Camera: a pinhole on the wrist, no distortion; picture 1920 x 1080 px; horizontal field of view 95.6 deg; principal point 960.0 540.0 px. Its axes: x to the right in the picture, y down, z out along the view. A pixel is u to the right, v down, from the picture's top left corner.
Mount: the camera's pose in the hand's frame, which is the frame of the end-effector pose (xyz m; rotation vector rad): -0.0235 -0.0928 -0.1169 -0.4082 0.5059 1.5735
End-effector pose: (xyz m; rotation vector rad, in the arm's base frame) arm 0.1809 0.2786 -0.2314 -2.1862 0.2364 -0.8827
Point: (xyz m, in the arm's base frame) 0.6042 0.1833 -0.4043
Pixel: 994 113
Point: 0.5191 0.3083 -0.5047
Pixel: 925 398
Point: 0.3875 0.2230 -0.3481
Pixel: 1047 239
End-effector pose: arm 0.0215 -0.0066 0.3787 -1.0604 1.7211 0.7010
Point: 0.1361 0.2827 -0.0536
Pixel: 613 117
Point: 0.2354 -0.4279 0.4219
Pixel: behind the camera
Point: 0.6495 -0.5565 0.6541
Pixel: behind the camera
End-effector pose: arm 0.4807 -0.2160 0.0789 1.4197 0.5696 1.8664
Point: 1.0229 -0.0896 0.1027
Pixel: 119 526
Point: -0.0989 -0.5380 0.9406
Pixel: outside the picture
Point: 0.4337 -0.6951 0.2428
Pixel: 1752 1009
